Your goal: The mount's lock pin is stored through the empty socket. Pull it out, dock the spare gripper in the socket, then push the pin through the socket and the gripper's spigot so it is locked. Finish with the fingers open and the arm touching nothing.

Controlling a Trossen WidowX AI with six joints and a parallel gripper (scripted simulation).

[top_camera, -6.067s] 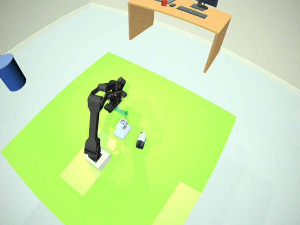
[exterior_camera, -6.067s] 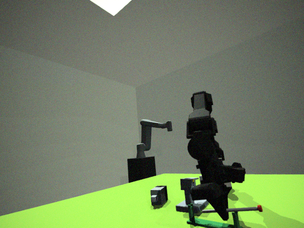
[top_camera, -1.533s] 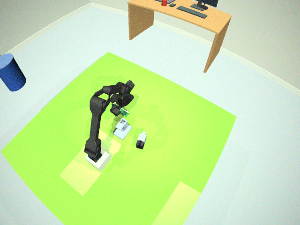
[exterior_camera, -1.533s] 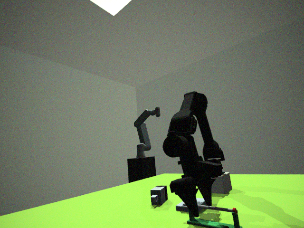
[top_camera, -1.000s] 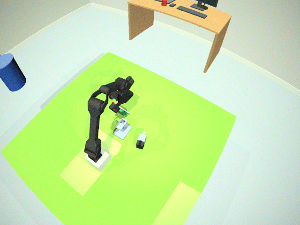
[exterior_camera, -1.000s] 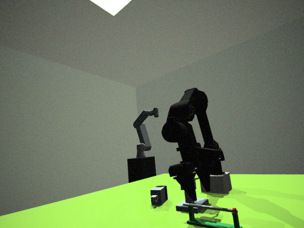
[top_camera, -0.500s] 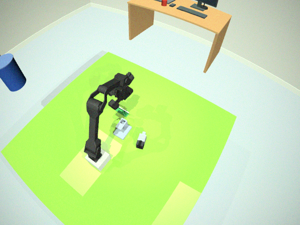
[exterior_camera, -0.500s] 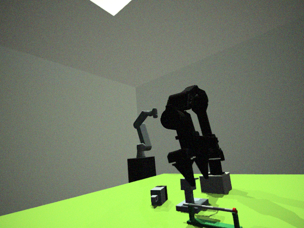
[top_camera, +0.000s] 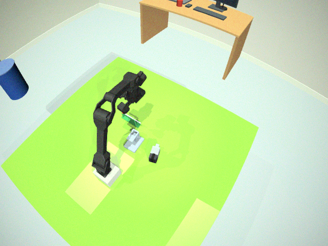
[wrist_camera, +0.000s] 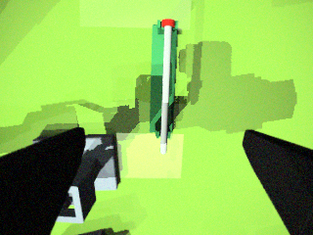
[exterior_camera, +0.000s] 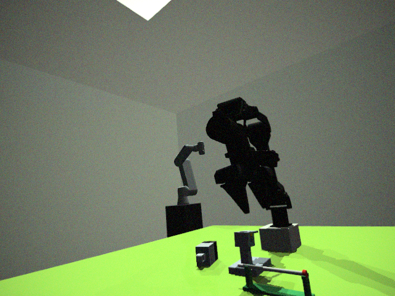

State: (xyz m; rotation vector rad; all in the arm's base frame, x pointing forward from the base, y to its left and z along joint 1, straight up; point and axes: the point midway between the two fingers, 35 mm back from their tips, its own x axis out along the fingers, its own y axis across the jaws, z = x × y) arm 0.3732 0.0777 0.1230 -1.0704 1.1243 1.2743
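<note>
The spare gripper lies 100 mm behind my gripper tip, 240 mm to the right of it and 140 mm below it. The rest, counted from my gripper tip: green rack (10 mm ahead, 20 mm to the left, 140 mm below); then mount (100 mm behind, 90 mm to the right, 110 mm below).
</note>
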